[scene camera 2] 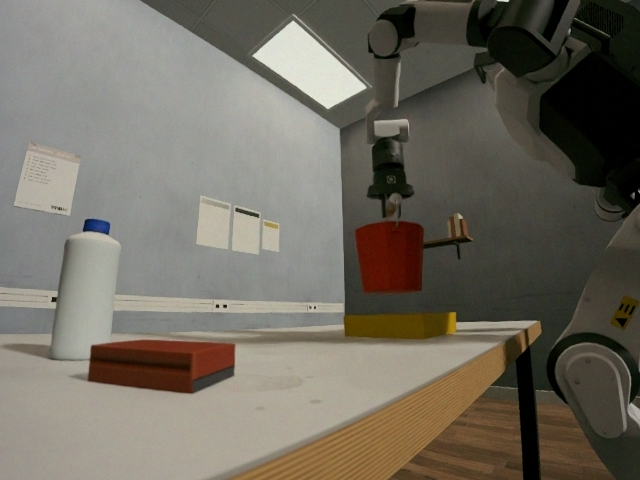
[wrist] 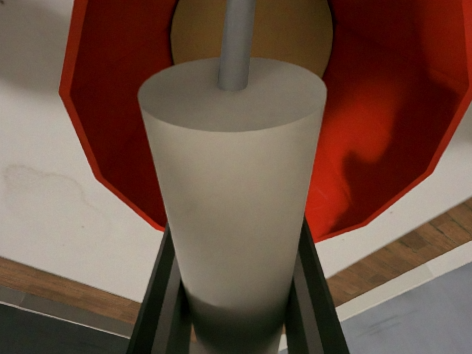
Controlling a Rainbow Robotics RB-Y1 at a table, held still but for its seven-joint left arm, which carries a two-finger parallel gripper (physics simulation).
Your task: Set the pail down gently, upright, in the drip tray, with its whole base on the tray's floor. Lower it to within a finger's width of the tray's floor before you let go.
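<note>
The red pail (scene camera 2: 390, 260) (wrist: 370, 165) hangs upright in the air, its base a short way above the yellow drip tray (scene camera 2: 385, 326) in the scene view. My gripper (scene camera 2: 392, 206) (wrist: 237, 290) is shut on the pail's pale handle grip (wrist: 232, 175), with a dark finger on each side of it. The grip hides part of the pail's inside, where a tan round bottom (wrist: 285, 35) shows. The tray does not show in the wrist view, and its floor is hidden behind its walls in the scene view.
A white bottle with a blue cap (scene camera 2: 86, 294) and a dark red box (scene camera 2: 155, 364) stand on the white table (scene camera 2: 310, 372), nearer the scene camera than the tray. The table's wooden edge (scene camera 2: 392, 439) runs along the right. A wall shelf (scene camera 2: 447, 241) is behind.
</note>
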